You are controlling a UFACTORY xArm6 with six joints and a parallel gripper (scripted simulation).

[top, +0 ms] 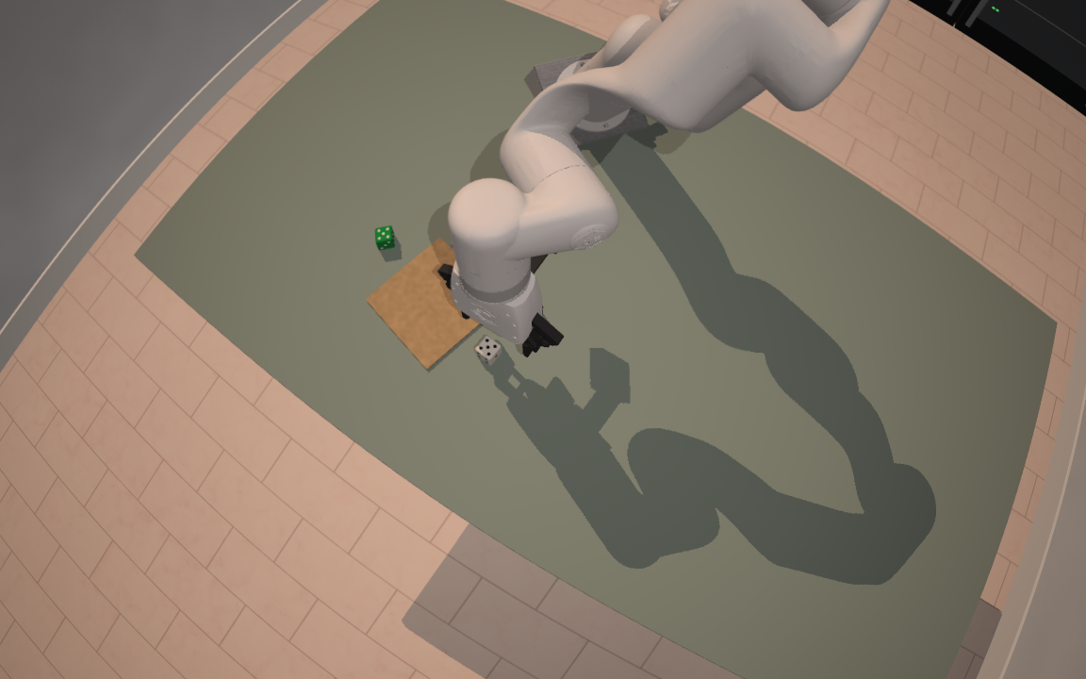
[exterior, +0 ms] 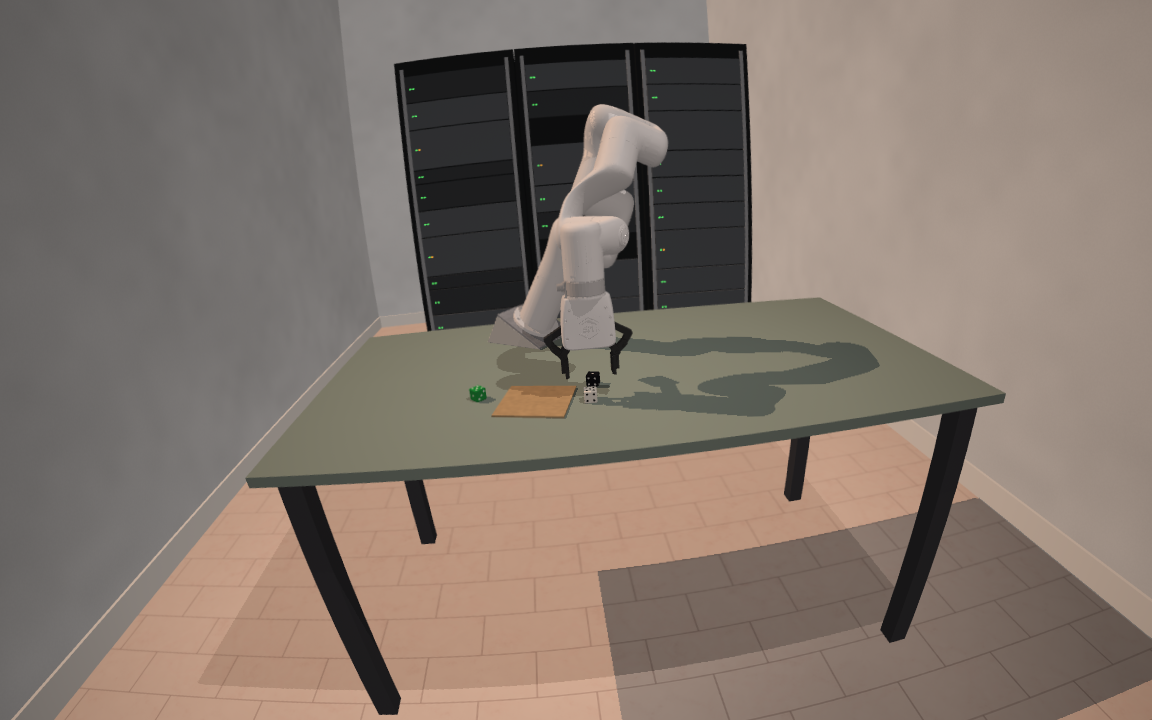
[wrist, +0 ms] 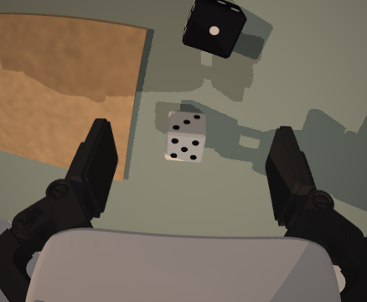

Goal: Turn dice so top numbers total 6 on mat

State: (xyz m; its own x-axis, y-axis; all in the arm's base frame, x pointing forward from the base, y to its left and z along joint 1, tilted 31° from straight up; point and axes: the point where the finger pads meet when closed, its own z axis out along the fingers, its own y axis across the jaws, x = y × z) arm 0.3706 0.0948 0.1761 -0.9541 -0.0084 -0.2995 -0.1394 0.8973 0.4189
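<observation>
My hand is 3 cm short of the white die and 4 cm above it. Also, from my hand: black die (5 cm behind, 4 cm below); then brown mat (2 cm ahead, 11 cm to the right, 5 cm below); then green die (23 cm to the right, 4 cm below).
</observation>
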